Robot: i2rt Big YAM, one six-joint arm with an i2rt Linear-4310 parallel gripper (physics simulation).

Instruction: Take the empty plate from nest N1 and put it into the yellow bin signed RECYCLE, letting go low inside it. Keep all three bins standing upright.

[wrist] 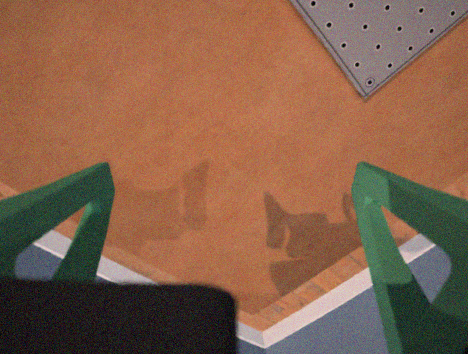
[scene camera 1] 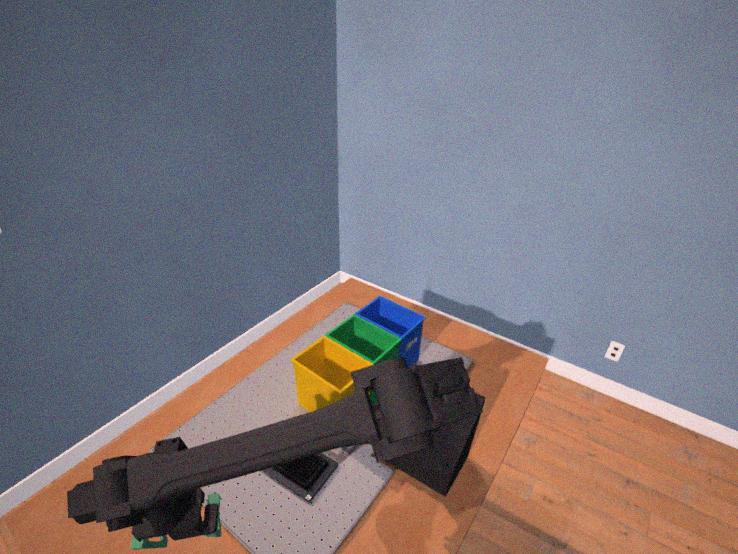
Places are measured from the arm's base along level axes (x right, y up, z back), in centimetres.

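Pixels of known places: gripper, fingertip midpoint: [wrist: 233, 175] [scene camera 1: 193, 538].
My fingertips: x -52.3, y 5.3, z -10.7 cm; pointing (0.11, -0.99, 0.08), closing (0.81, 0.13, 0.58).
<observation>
Ahead of a thing's pixels: the offset from my fingertips to its top centre. "*": to the spot under its first point. Level surfaces: height alone.
My gripper [scene camera 1: 182, 531] [wrist: 233, 175] is open, its two green fingers wide apart with nothing between them. In the scene view it hangs at the lower left, off to the side of the grey board. A dark square nest {* dx +29.3, dy -18.8, dz -0.3 cm} [scene camera 1: 322, 484] lies on the board, partly hidden behind the arm. Its inside is black, and I cannot tell a plate apart from it or read a nest label. The nest does not show in the wrist view. The yellow bin {dx +48.1, dy -1.6, dz -16.4 cm} [scene camera 1: 308, 383] stands upright on the board behind the arm, which covers its lower right part. Its sign is hidden.
A green bin {dx +61.3, dy -1.6, dz -17.4 cm} [scene camera 1: 357, 338] and a blue bin {* dx +76.2, dy -12.0, dz -10.0 cm} [scene camera 1: 412, 350] stand upright in a row beyond the yellow one. The perforated grey board {dy -19.6 cm} [scene camera 1: 268, 512] [wrist: 372, 37] shows one corner at the upper right of the wrist view. Walls meet in a corner behind the table.
</observation>
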